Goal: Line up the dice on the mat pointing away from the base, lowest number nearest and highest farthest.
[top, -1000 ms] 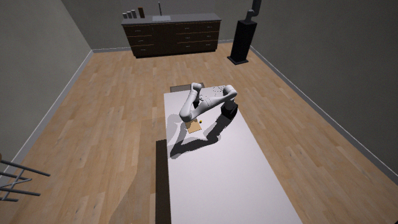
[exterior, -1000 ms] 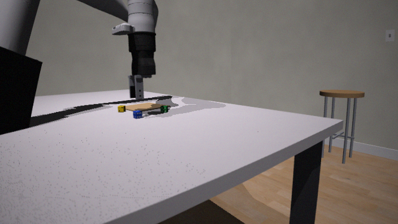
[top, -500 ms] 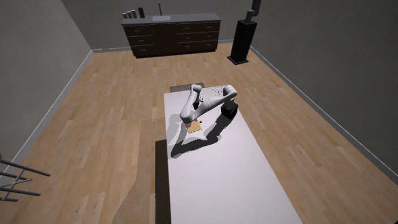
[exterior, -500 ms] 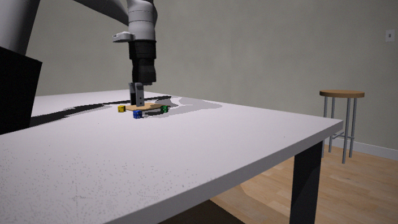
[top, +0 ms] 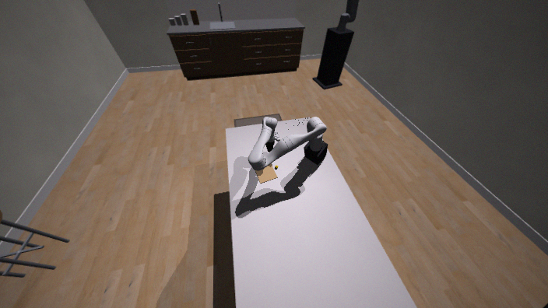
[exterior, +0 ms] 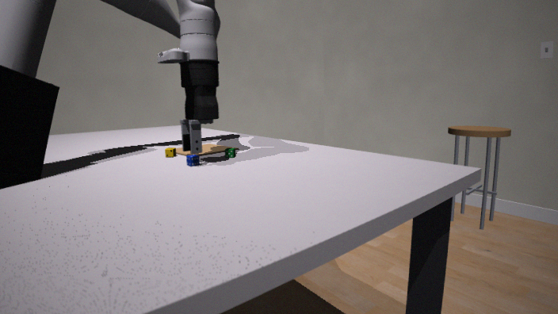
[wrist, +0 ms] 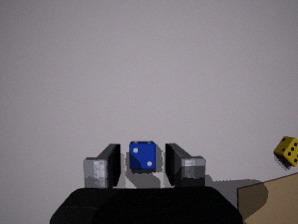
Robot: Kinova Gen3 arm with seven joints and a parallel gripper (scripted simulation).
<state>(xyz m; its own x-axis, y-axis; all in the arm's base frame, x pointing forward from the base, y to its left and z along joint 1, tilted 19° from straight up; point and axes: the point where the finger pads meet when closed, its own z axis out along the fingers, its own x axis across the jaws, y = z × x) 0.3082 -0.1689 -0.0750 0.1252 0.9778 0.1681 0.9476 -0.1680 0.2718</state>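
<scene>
Right now my hand is 40 mm above the blue die. From my hand the other things lie so: tan mat (150 mm to the left, 120 mm ahead, 40 mm below); yellow die (130 mm to the left, 40 mm below, 20 mm ahead); green die (100 mm ahead, 40 mm below, 10 mm to the left).
</scene>
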